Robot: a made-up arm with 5 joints. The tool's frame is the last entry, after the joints. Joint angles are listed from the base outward. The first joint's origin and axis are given. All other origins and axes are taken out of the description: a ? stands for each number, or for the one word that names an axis. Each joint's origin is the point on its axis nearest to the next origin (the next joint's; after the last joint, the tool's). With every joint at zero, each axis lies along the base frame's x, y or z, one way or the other. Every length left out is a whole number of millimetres.
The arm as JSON. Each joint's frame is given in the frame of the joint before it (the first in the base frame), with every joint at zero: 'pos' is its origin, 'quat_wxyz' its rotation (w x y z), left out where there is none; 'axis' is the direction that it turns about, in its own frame. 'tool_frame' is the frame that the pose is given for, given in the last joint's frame.
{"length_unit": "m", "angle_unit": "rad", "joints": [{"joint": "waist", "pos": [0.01, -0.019, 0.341], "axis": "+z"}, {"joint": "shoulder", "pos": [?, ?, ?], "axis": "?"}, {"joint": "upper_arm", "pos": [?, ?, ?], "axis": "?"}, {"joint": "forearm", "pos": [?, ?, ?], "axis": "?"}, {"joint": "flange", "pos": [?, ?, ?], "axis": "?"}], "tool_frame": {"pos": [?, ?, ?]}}
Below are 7 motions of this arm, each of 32 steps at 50 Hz.
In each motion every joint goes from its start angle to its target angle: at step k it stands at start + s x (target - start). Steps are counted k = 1, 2, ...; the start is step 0. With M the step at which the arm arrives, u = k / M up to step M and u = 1 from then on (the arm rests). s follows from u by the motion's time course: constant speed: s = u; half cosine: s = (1 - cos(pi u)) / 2; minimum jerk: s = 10 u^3 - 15 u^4 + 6 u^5.
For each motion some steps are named. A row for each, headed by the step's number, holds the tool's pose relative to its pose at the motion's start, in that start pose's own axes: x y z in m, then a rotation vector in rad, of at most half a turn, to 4 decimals.
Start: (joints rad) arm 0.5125 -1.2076 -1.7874 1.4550 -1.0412
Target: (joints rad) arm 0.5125 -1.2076 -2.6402 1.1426 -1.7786
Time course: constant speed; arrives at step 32
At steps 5, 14, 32:
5: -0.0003 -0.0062 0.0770 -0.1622 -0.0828 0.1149
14: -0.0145 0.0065 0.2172 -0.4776 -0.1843 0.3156
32: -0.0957 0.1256 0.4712 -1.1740 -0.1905 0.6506

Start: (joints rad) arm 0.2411 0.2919 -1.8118 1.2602 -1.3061
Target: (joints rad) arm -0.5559 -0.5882 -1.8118 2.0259 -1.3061
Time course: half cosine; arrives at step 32
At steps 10, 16, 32:
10: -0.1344 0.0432 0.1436 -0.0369 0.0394 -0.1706
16: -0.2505 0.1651 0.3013 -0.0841 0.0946 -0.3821
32: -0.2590 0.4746 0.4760 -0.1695 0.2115 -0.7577

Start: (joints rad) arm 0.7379 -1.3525 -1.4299 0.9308 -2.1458
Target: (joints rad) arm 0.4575 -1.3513 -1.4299 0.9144 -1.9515
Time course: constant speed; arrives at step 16
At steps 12, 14, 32:
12: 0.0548 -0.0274 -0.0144 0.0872 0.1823 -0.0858
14: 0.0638 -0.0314 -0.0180 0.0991 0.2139 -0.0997
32: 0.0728 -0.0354 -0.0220 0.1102 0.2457 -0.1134

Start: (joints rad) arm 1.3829 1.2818 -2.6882 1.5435 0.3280
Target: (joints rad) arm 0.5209 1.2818 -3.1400 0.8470 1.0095
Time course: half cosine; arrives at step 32
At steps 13, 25, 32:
13: 0.1027 -0.3057 0.1195 0.1583 -0.3764 -0.5458
25: 0.0096 -0.7890 0.2891 0.3537 -1.0032 -1.2907
32: -0.0477 -0.8785 0.3210 0.3888 -1.1553 -1.4224

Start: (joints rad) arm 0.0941 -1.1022 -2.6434 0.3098 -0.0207
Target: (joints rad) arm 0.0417 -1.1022 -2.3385 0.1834 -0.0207
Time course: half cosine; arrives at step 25
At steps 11, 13, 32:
11: -0.0603 0.0179 -0.0344 0.0069 0.0724 0.0206
13: -0.0797 0.0230 -0.0436 0.0088 0.0947 0.0270
32: -0.1552 0.0402 -0.0718 0.0144 0.1782 0.0514

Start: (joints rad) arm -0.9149 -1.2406 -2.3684 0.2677 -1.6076
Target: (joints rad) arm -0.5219 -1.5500 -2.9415 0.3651 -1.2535
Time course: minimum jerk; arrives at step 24
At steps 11, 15, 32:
11: -0.1618 -0.1827 0.1981 -0.3337 0.0471 -0.3038
15: -0.2909 -0.2542 0.3761 -0.5798 0.0829 -0.5048
32: -0.4012 -0.2722 0.5552 -0.8107 0.1163 -0.6688

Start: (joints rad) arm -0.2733 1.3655 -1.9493 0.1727 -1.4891
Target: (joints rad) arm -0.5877 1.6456 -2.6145 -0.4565 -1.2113
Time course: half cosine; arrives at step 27
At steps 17, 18, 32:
17: -0.2120 -0.1227 0.0710 -0.7245 0.0276 -0.3470
18: -0.2284 -0.1263 0.0795 -0.7795 0.0291 -0.3675
32: -0.3054 -0.1327 0.1250 -1.0463 0.0347 -0.4514

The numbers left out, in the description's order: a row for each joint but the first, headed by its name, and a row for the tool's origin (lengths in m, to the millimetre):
shoulder: xyz 0.023 0.07 0.0, axis +y
upper_arm: xyz 0.064 0.0 0.454, axis +y
forearm: xyz 0.126 0.0 -0.452, axis +y
flange: xyz 0.108 0.0 -0.109, axis -z
tool: xyz -0.018 0.024 0.0

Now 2 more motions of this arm.
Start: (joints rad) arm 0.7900 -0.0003 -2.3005 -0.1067 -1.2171
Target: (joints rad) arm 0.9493 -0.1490 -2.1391 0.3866 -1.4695
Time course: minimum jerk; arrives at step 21
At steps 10, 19, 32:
10: 0.0211 0.0073 0.0058 0.2363 0.0150 0.0664
19: 0.0441 0.0192 0.0235 0.5187 -0.0162 0.1566
32: 0.0444 0.0194 0.0238 0.5226 -0.0170 0.1579

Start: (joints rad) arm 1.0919 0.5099 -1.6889 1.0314 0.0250
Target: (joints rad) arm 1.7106 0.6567 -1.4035 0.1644 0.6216
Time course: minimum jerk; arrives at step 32
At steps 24, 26, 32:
24: -0.1903 0.4612 -0.1317 0.2856 -0.3059 -0.0012
26: -0.2122 0.4839 -0.1369 0.3138 -0.3159 -0.0022
32: -0.2326 0.5033 -0.1412 0.3397 -0.3235 -0.0031

